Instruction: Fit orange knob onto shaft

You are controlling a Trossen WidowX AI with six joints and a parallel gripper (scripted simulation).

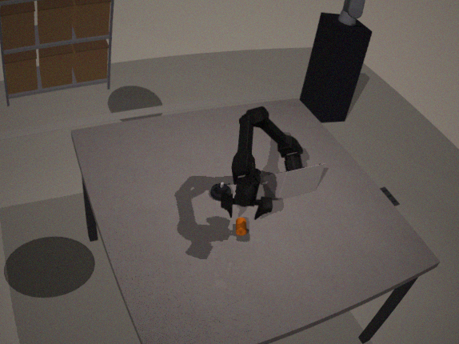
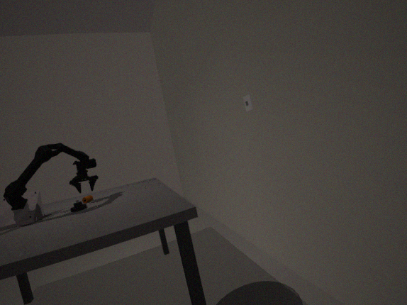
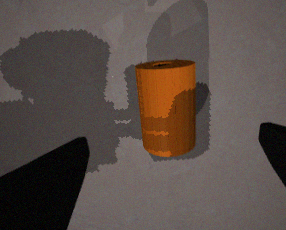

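Now: the orange knob 5 cm below my gripper tip and 1 cm to the left of it. The rest, counted from my gripper tip: round black pedestal: 21 cm to the right, 4 cm below, 1 cm ahead.
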